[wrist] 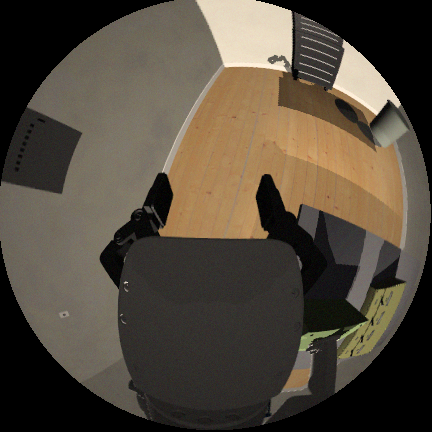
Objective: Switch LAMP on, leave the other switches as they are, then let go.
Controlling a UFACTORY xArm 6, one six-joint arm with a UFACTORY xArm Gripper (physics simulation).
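Pixels of known places: gripper, fingertip midpoint: (pixel 213 182); arm's base, origin of the base link: (pixel 323 340).
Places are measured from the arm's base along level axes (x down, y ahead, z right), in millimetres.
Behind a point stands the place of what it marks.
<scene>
My gripper (pixel 213 182) {y -493, x -199, z -306 mm} is open, its two black fingers wide apart with wooden floor showing between them. A yellow-green panel (pixel 378 316) with several small dark fittings and marks stands at the lower right, well to the right of the gripper and not touching it. The fittings may be switches, but they are too small to tell their positions, and no LAMP label can be read. A green surface (pixel 320 338) {y -67, x -26, z -35 mm} lies left of the panel, partly hidden by the gripper's body.
A dark slatted cabinet (pixel 318 50) stands at the back wall, with a grey-green bin (pixel 389 125) to its right. A dark grey surface with lighter bands (pixel 345 242) lies right of the right finger. A dark wall box (pixel 45 150) is at the far left.
</scene>
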